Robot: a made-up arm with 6 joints.
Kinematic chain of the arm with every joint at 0, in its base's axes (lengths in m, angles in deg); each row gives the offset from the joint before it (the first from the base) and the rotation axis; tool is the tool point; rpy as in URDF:
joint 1: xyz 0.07 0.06 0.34 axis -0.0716 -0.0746 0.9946
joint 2: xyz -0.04 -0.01 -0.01 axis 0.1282 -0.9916 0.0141
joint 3: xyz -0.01 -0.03 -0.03 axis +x
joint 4: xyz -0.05 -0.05 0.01 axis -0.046 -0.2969 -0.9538
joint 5: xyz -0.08 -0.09 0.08 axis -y
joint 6: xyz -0.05 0.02 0 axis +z
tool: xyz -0.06 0.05 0.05 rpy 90 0 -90
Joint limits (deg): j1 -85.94..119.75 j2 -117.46..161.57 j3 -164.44..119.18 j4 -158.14..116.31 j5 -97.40..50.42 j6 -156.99..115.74
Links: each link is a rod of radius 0.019 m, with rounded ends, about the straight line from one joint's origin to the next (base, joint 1, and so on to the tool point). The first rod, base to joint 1, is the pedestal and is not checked.
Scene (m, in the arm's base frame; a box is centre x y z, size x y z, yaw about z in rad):
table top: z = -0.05
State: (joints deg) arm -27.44 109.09 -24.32 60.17 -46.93 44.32
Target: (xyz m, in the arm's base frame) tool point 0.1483 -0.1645 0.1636
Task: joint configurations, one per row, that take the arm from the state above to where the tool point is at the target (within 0.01 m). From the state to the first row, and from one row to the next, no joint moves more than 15 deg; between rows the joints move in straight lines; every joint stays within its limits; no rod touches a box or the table.
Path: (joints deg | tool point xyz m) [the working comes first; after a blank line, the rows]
Joints at the target: -25.34 161.57 34.70 32.05 -70.17 60.18
Straight joint move there: clear.

1: -26.92 122.21 -9.56 53.14 -52.74 48.28 | 0.0409 0.1194 0.0570
2: -26.39 135.33 5.19 46.11 -58.55 52.25 | 0.0671 0.0236 0.0479
3: -25.87 148.45 19.95 39.08 -64.36 56.21 | 0.1100 -0.0780 0.0817
4: -25.34 161.57 34.70 32.05 -70.17 60.18 | 0.1483 -0.1645 0.1636

